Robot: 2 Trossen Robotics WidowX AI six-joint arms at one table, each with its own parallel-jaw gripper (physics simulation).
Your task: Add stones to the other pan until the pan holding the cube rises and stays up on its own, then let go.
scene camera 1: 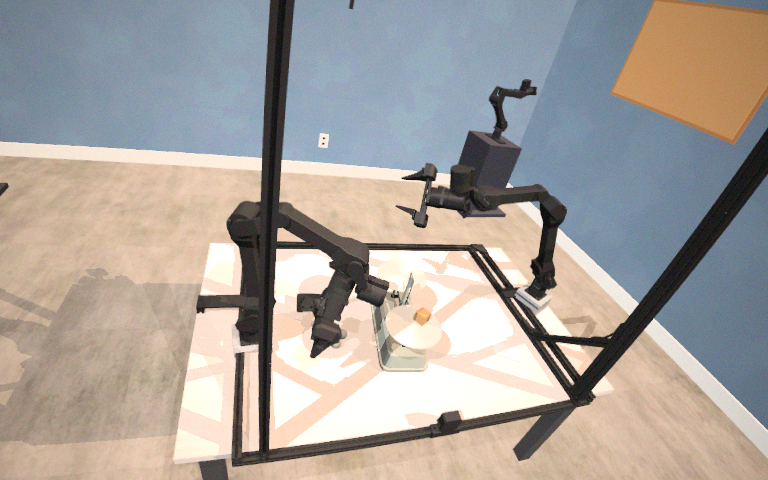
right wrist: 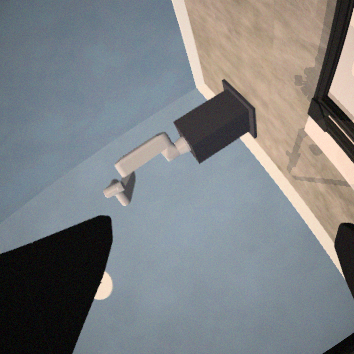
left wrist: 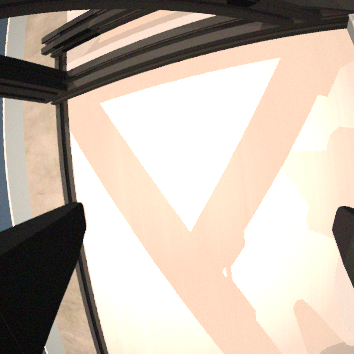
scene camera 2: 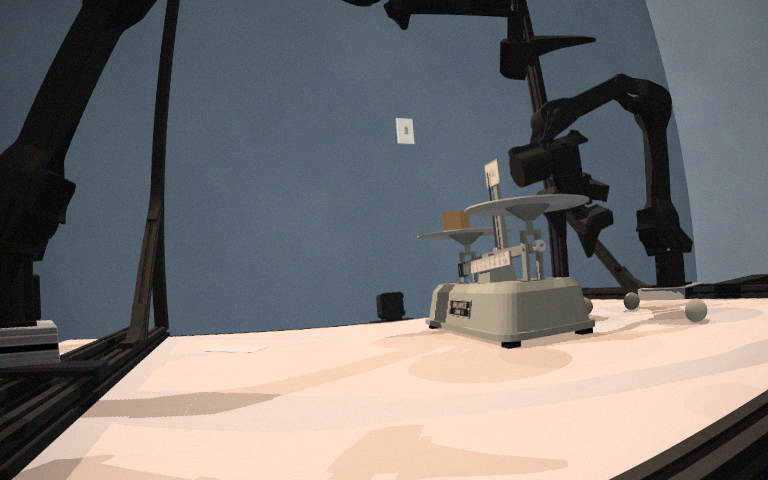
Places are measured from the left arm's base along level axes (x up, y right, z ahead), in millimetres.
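Pixels of known places: left gripper, fingertip midpoint: [scene camera 1: 312, 348] [left wrist: 215, 218] [scene camera 2: 576, 248]; right gripper, fingertip midpoint: [scene camera 1: 398, 192] [right wrist: 230, 233]; left arm's base, origin of the base link: [scene camera 1: 251, 335] [scene camera 2: 671, 285]; right arm's base, origin of the base link: [scene camera 1: 535, 292] [scene camera 2: 1, 325].
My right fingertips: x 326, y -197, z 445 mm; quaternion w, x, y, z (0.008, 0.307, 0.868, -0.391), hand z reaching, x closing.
Note:
Ahead of a thing's pixels: the offset from my right fingertips to its top centre. "pt": to the spot under its first point.
A grey-green balance scale {dx -115, dy +254, dz -34 mm} [scene camera 1: 403, 362] [scene camera 2: 509, 305] stands mid-table. An orange cube {dx -174, dy +332, dz -29 mm} [scene camera 1: 422, 315] [scene camera 2: 455, 220] sits on its lower pan {dx -204, dy +346, dz -56 mm} [scene camera 1: 408, 336] [scene camera 2: 438, 233]. The other pan {dx -192, dy +162, dz -11 mm} [scene camera 1: 399, 270] [scene camera 2: 526, 202] is higher and holds no stone that I can see. Round grey stones [scene camera 1: 343, 333] [scene camera 2: 696, 310] lie on the table beside the scale, on the left gripper's side. My left gripper [scene camera 1: 317, 348] [left wrist: 215, 218] is open and empty, low above the table by the stones; one finger is hidden in scene camera 1. My right gripper [scene camera 1: 399, 192] [right wrist: 230, 233] is open and empty, high above the table's far side.
A black frame [scene camera 1: 362, 441] runs around the table, with a tall post [scene camera 1: 274, 113] in front of the left arm. A small black box {pt dx -301, dy +573, dz -39 mm} [scene camera 1: 450, 422] [scene camera 2: 390, 305] is fixed on the near rail in scene camera 1. A pedestal with another arm [scene camera 1: 489, 155] [right wrist: 215, 125] stands beyond the table.

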